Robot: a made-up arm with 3 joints.
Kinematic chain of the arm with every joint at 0, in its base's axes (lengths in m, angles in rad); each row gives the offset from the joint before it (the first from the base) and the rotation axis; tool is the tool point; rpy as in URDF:
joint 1: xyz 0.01 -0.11 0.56 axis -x
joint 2: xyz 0 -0.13 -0.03 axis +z
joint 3: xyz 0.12 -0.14 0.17 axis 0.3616 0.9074 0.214
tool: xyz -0.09 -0.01 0.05 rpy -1.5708 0 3.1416
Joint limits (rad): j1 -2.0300..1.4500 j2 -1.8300..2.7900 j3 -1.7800..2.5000
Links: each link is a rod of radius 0.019 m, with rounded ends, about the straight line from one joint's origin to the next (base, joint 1, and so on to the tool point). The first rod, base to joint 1, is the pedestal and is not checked.
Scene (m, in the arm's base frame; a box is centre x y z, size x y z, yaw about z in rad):
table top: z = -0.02
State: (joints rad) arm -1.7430 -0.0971 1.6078
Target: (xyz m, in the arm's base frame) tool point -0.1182 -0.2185 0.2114
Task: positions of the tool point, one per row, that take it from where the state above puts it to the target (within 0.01 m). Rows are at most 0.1 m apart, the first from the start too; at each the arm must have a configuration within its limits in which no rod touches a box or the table.
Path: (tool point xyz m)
1: 0.0729 -0.2430 0.1517
2: -0.0022 -0.2307 0.1505
3: -0.0681 -0.2221 0.1723
4: -0.1182 -0.2185 0.2114

